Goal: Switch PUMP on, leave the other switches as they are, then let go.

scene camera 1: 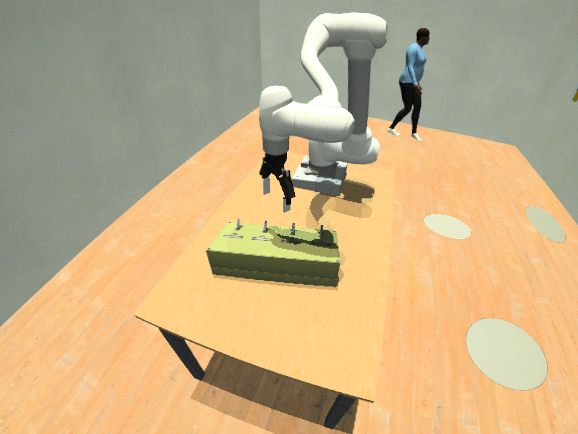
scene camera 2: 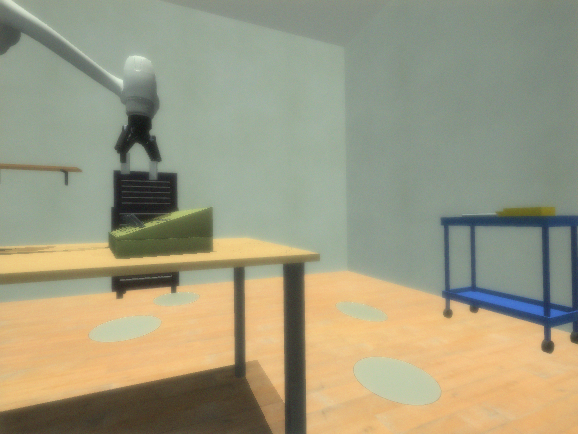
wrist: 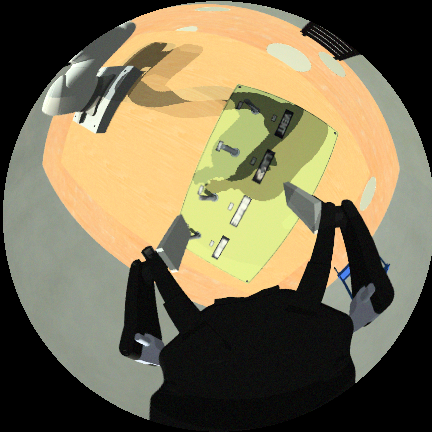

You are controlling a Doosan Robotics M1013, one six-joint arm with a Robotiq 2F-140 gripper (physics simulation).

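Places are measured from the arm's base along level axes (x right, y ahead, z up), in metres.
Pixels of known places: gripper, fingertip midpoint: (scene camera 1: 276, 201) (scene camera 2: 140, 177) (wrist: 234, 208); arm's base at its link origin: (scene camera 1: 322, 168) (wrist: 94, 93).
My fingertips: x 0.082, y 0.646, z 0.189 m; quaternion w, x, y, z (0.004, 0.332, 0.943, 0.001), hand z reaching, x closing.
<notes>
For each thing: its top centre in the pictures, then the offset to it from my fingertips. "*": a spot on its surface instead. Level surfaces: height alone.
- VENT plate at a spot on its surface: (wrist: 284, 124) * dx -0.186, dy +0.026, dz -0.153 m
- shaded end lever at its top centre: (wrist: 252, 102) (scene camera 1: 321, 226) dx -0.177, dy -0.059, dz -0.135 m
- wooden table at its surface level: dz -0.260 m
A green sloped switch box (scene camera 1: 272, 269) (scene camera 2: 180, 234) (wrist: 260, 250) sits on the table, with several small grey lever switches in a row and a label plate beside each. The VENT plate (wrist: 284, 124) is readable, beside the shaded end lever (scene camera 1: 321, 231) (wrist: 250, 106). The other plates are too small or washed out to read, so I cannot tell which lever is PUMP. My gripper (scene camera 1: 276, 201) (scene camera 2: 139, 175) (wrist: 234, 208) is open and empty, pointing down, well above the box and touching no lever. In the wrist view, one finger pad partly covers the lever (wrist: 195, 234) at the near end.
The wooden table (scene camera 1: 280, 325) (scene camera 2: 270, 255) carries the arm's base (scene camera 1: 318, 179) (wrist: 107, 100). A person (scene camera 1: 412, 75) stands beyond it. A black slatted cabinet (scene camera 2: 145, 192) stands behind the table in scene camera 2. A blue cart (scene camera 2: 492, 220) with a yellow object (scene camera 2: 532, 211) stands at the right.
</notes>
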